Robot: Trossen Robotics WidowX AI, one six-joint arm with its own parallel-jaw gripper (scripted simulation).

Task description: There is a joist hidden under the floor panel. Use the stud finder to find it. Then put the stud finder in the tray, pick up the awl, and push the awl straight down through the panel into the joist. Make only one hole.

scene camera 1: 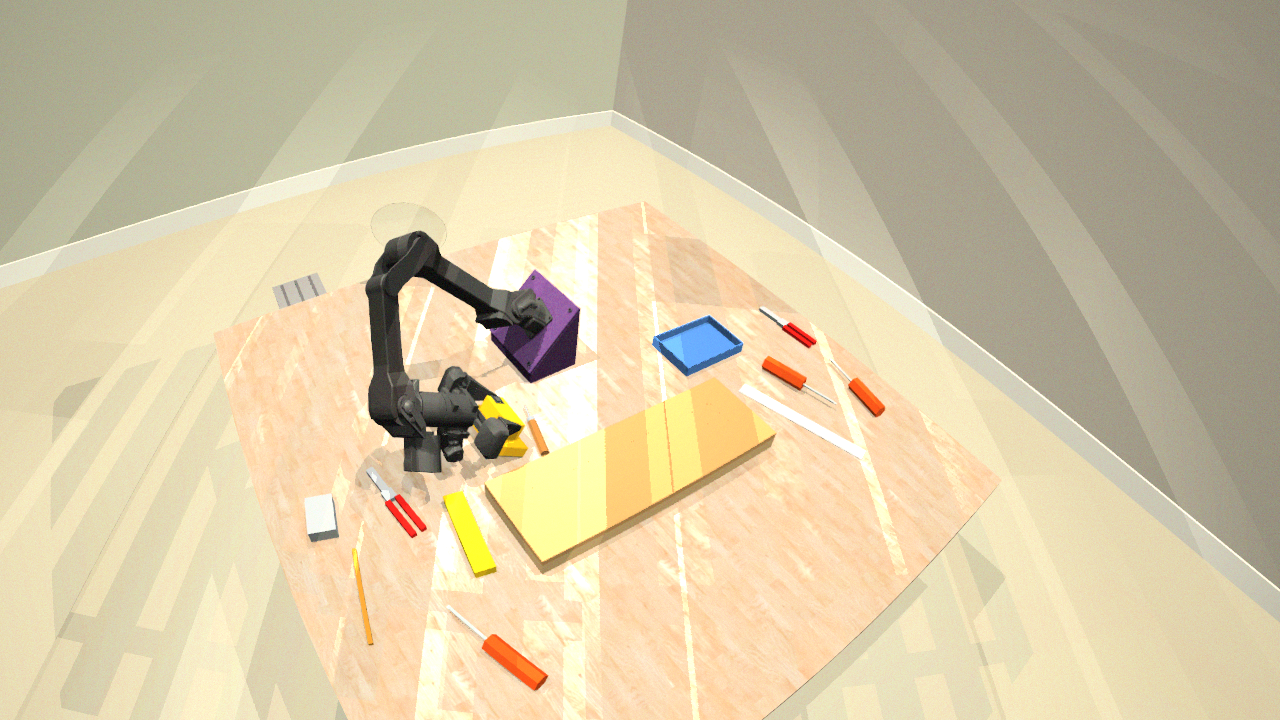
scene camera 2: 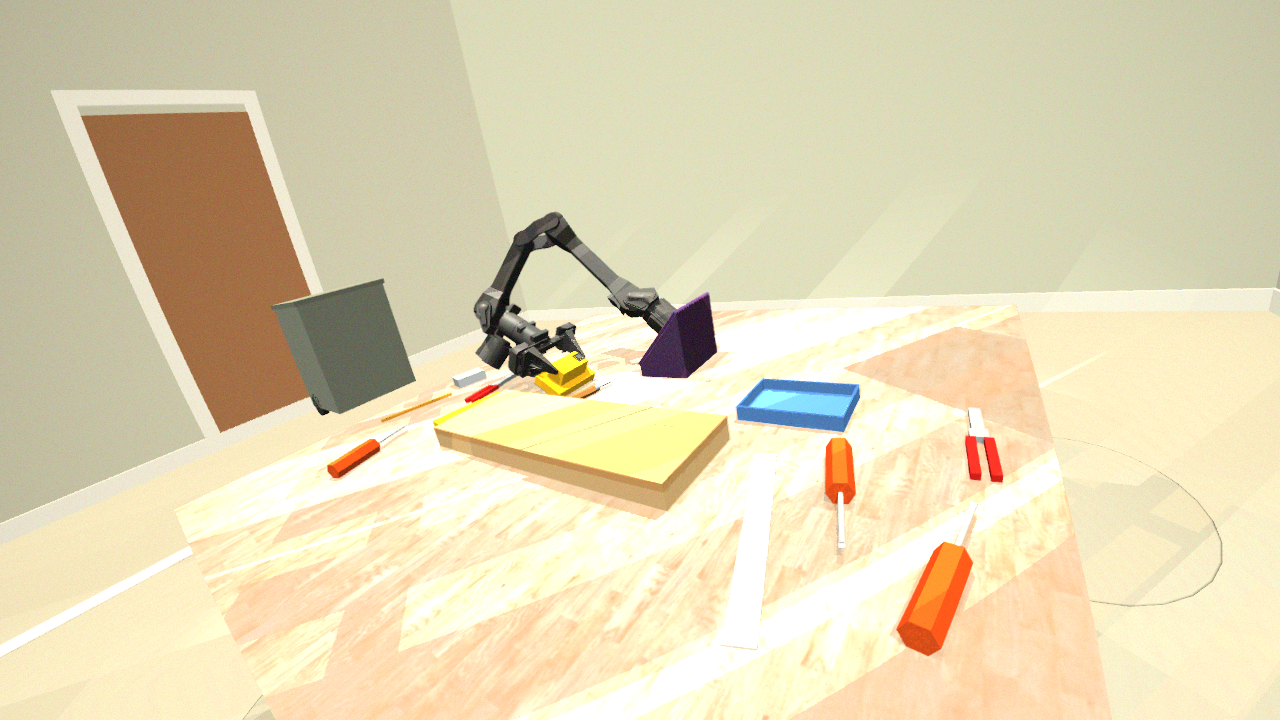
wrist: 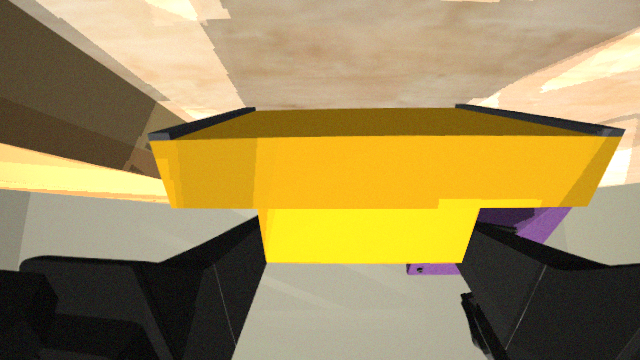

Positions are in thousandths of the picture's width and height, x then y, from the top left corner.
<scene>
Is my gripper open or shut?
Open.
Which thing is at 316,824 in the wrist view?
My gripper.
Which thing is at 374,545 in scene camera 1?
My gripper.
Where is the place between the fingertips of my gripper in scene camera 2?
446,508
</scene>
